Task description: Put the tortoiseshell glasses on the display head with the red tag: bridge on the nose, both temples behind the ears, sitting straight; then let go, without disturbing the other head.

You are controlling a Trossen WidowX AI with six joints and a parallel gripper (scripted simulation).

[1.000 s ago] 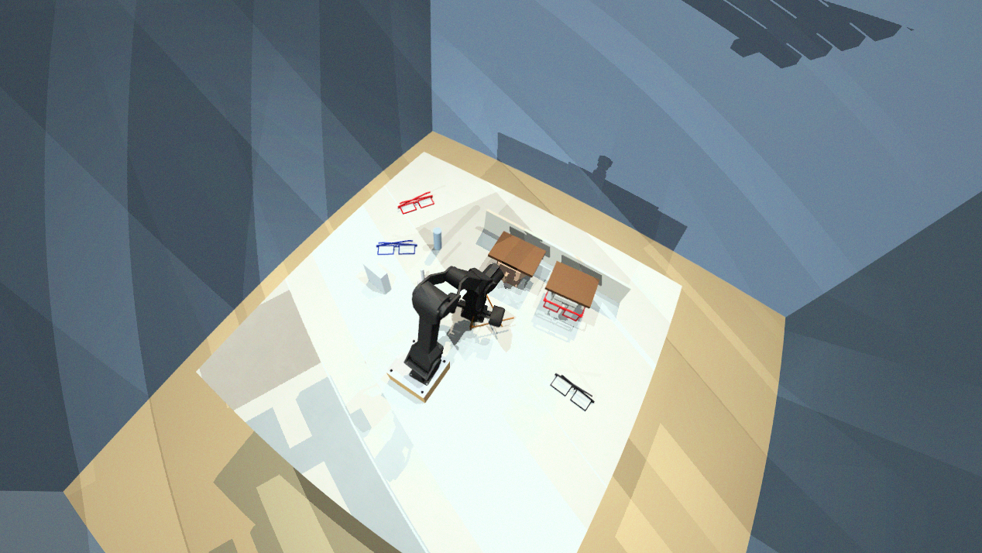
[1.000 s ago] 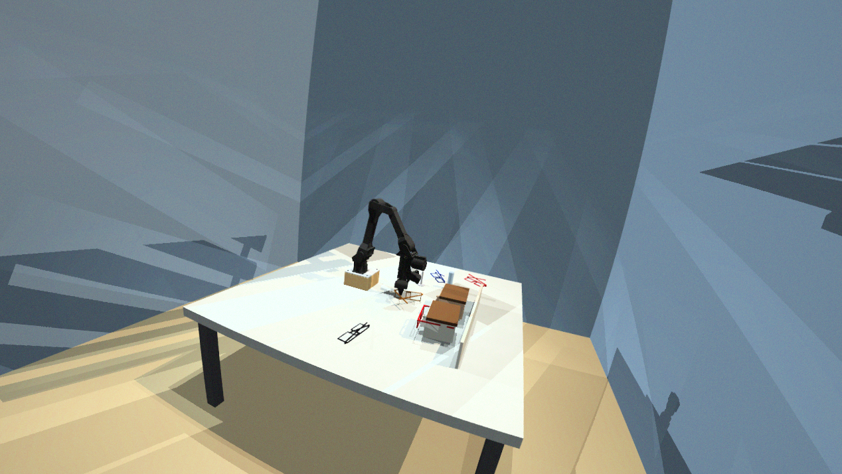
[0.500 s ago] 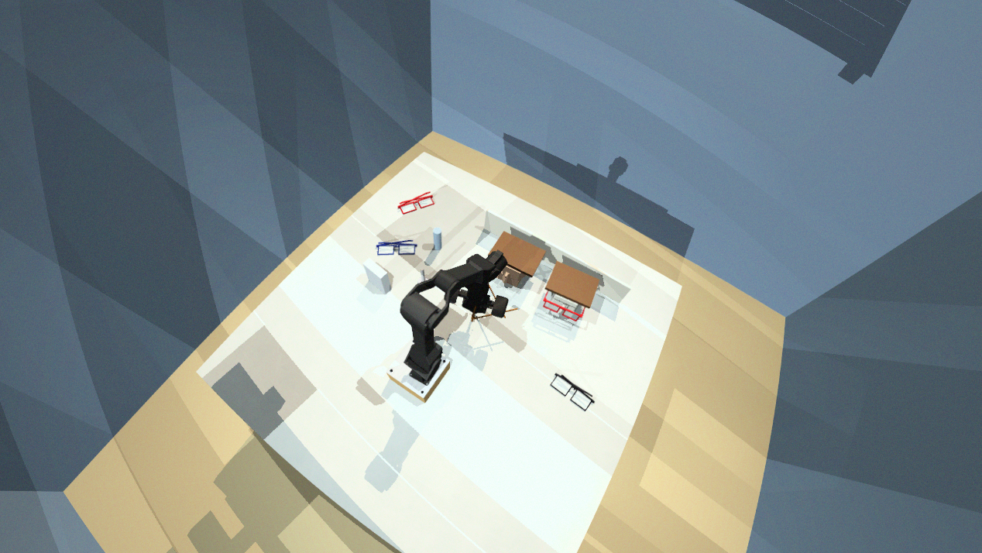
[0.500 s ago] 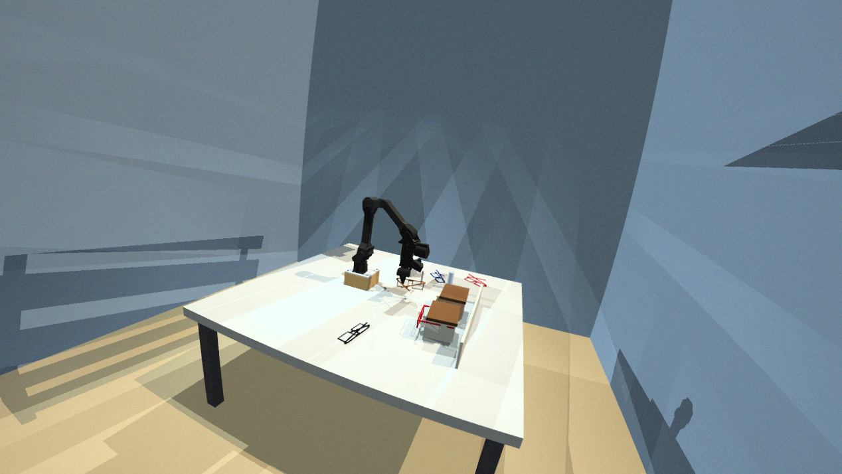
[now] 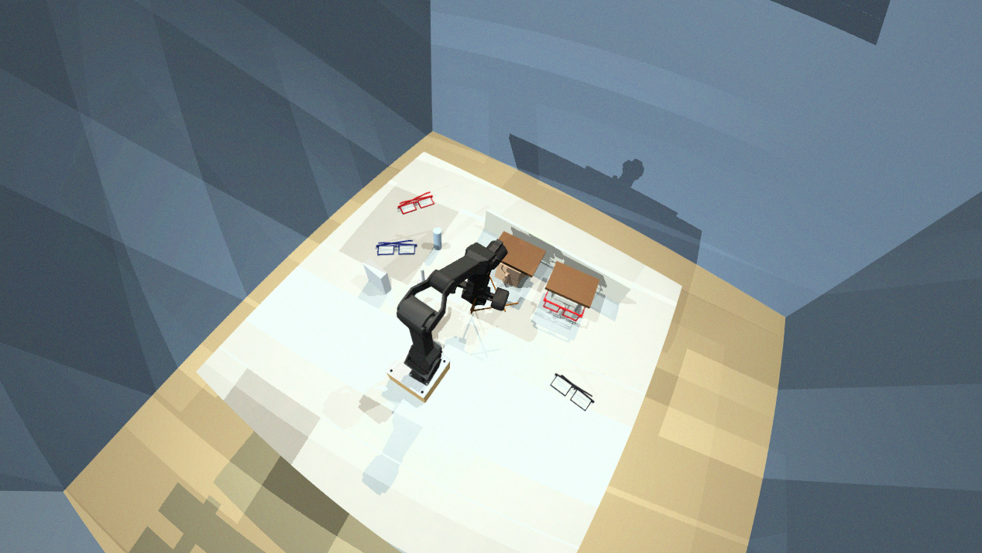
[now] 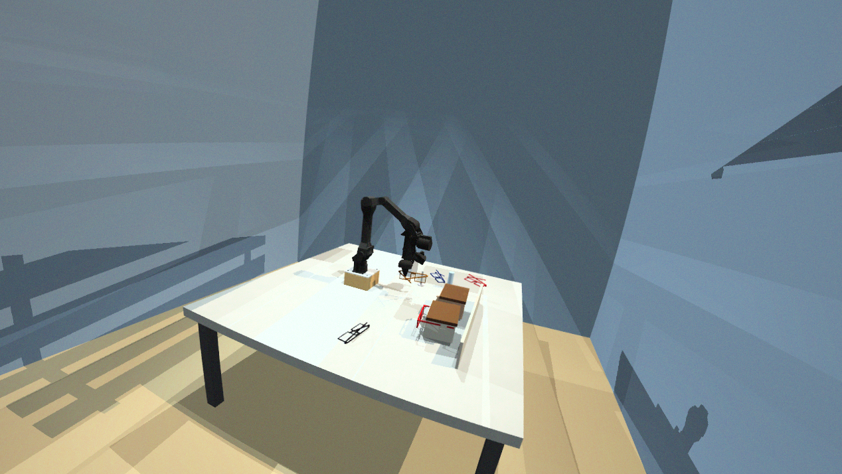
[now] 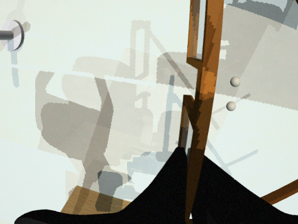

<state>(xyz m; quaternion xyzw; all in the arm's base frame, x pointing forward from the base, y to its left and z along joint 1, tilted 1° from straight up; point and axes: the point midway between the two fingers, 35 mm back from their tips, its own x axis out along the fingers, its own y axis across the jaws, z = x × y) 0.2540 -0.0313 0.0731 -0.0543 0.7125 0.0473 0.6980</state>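
My gripper tip is 50 mm past the grey block, 350 mm to the right of it and 60 mm above it. From my gripper tip the other things lie so: pale blue cylinder (200 mm ahead, 260 mm to the left, 70 mm below); then low board (350 mm ahead, 150 mm to the right, 60 mm below).
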